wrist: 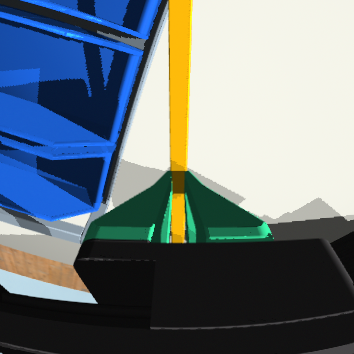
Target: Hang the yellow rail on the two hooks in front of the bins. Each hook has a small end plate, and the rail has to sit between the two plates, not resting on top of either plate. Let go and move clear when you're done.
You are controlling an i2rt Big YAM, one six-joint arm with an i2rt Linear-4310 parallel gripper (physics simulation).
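Frame: origin at the arm's base, x ahead, y left, z up, level; metres.
Seen in the pictures: gripper, fingertip midpoint: [177, 178].
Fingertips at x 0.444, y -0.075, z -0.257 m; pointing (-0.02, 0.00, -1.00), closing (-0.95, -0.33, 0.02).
Offsets run from my fingertips to a thing's middle. Level surfaces: height alone.
The yellow rail @[dy -0.006, dx +0.002, dz -0.002 m] [180, 90] runs from the top edge of the wrist view straight down to the fingers; its far end is out of view. My gripper [177, 178] is shut on the rail, with a green finger on each side of it. The blue bins @[dy -0.009, dx +0.141, dz -0.096 m] [75, 120] stand to the left of the rail, in rows along a dark and grey edge that slants relative to the rail. A gap shows between the rail and the bins near the fingers, and it narrows toward the top. The two hooks and their end plates do not show in this view.
A pale surface @[dz -0.140 m] [270, 100] lies to the right of the rail and carries grey shadows near the fingers. A grey frame edge [92, 226] runs beside the lowest bin. A brown wooden strip [42, 265] shows at the lower left.
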